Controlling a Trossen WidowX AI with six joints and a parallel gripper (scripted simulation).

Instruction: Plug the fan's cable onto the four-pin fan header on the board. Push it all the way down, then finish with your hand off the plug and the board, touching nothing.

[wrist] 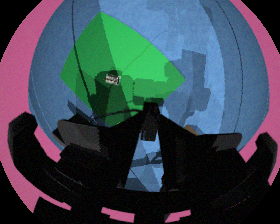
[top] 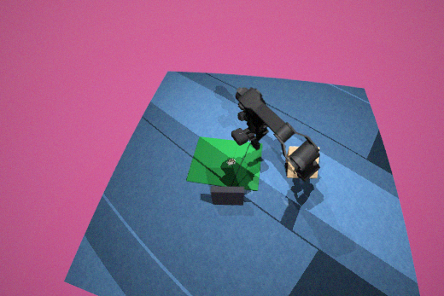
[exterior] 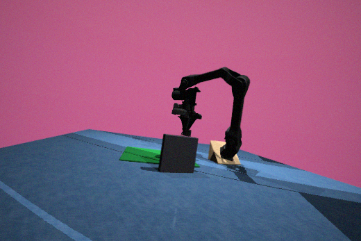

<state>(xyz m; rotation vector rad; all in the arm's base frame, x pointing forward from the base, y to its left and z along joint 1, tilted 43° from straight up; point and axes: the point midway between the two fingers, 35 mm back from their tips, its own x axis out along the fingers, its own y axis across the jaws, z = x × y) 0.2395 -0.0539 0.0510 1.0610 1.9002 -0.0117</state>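
My gripper tip is now 9 cm short of the white four-pin header, 5 cm to the right of it and 12 cm above it. Also, from my gripper tip: dark fan (5 cm ahead, 22 cm to the left, 6 cm below); green board (11 cm ahead, 5 cm to the left, 14 cm below); dark plug (1 cm behind, 1 cm to the left).
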